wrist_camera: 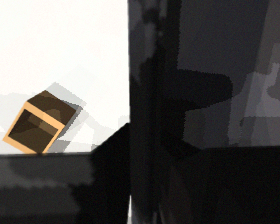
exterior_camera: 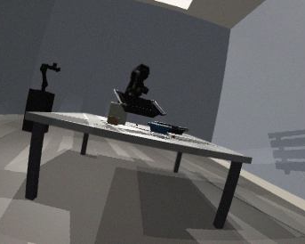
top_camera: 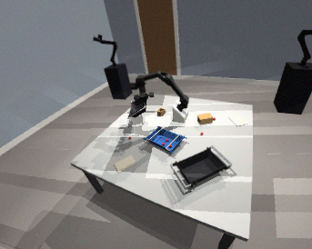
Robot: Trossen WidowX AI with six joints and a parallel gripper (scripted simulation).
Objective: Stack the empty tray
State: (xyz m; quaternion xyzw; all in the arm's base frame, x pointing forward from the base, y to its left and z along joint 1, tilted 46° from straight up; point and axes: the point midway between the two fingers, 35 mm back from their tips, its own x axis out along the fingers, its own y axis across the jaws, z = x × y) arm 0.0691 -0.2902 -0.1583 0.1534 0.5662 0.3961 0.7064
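The dark tray lies 7 cm to the right of my gripper tip and 3 cm ahead of it. From my gripper tip the other things lie so: brown box (55 cm to the left, 15 cm below, 7 cm behind).
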